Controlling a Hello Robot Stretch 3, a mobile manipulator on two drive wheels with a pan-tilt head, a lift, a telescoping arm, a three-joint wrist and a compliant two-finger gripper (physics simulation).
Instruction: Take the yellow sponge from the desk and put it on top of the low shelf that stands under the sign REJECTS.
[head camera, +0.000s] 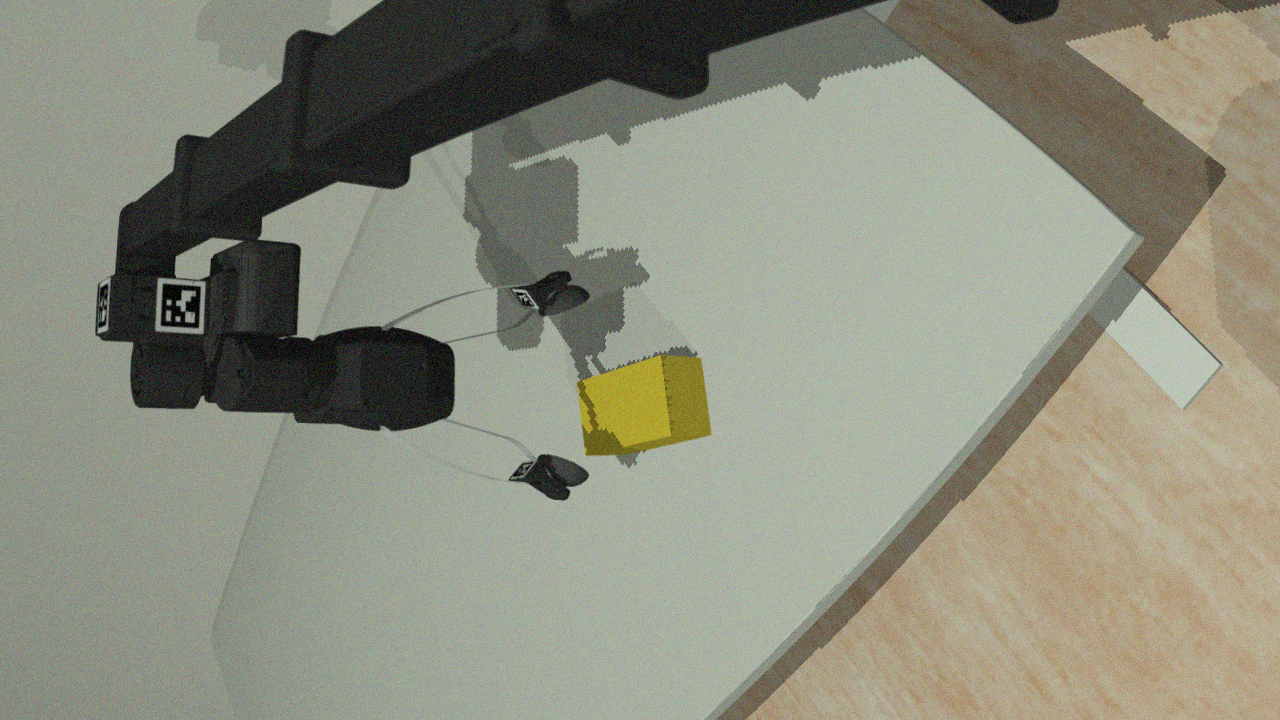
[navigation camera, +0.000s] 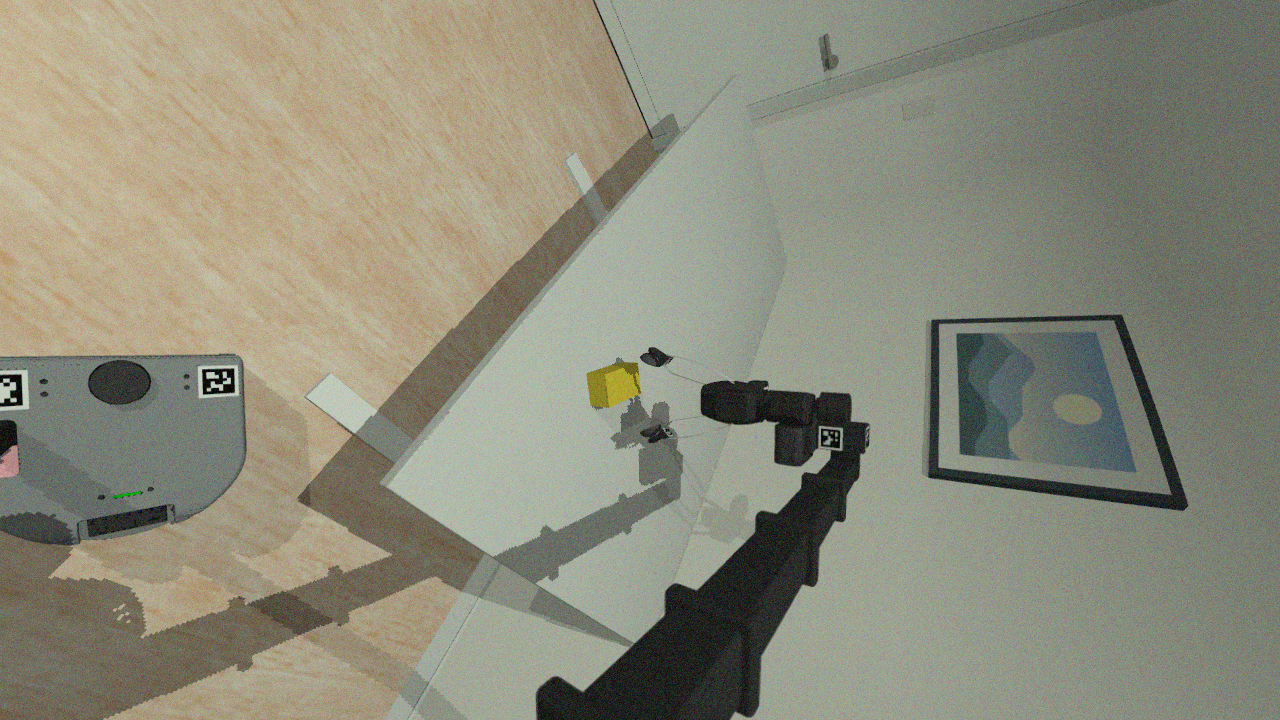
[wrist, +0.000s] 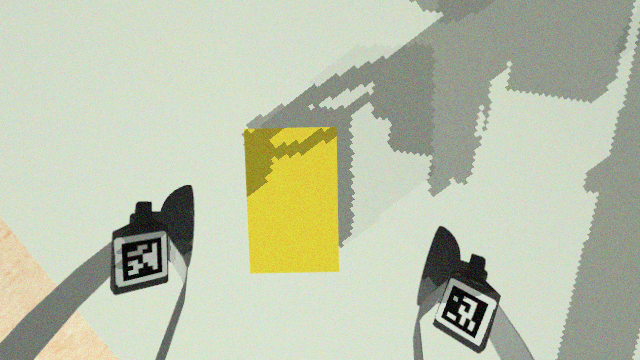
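Pixels of known places: gripper, fingertip midpoint: (head camera: 580, 386) (navigation camera: 642, 394) (wrist: 311, 233); robot's base, link origin: (navigation camera: 121, 380).
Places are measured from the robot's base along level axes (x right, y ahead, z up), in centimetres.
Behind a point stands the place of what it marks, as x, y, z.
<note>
The yellow sponge (head camera: 626, 402) {61.3, -1.0, 76.5} (navigation camera: 612, 385) {58.4, -0.6, 76.5} (wrist: 295, 210) {61.3, -0.9, 76.5} is a block resting on the pale desk (head camera: 859, 268) {42.3, -10.2, 72.1} (navigation camera: 698, 214) {100.1, 42.3, 72.0} (wrist: 100, 100) {66.7, 16.2, 72.0}. My gripper (head camera: 565, 385) {61.2, -2.2, 81.4} (navigation camera: 657, 394) {61.2, -2.2, 81.4} (wrist: 311, 233) {61.2, -2.2, 81.4} is open and empty, its two fingertips well apart. In the wrist view the sponge lies between and mostly ahead of the fingertips, with space on both sides. In the head view the tips stop just short of the sponge, and their shadow falls beside it and partly on it. How high the tips hang above the desk is hard to tell. The low shelf and the sign REJECTS do not show in these views.
The black arm (head camera: 501, 80) {24.6, -8.5, 115.2} (navigation camera: 725, 591) {23.1, -8.5, 114.5} reaches over the desk. A wall with a framed picture (navigation camera: 935, 402) {134.1, -8.2, 126.4} stands behind the desk. My grey base (navigation camera: 179, 447) {7.1, -11.9, 16.0} is on the wooden floor (head camera: 1074, 555) {52.6, 19.9, 0.1} (navigation camera: 268, 179) {23.8, 45.9, 0.0} beside the desk, near a pale desk foot (head camera: 1168, 340) (navigation camera: 344, 402).
</note>
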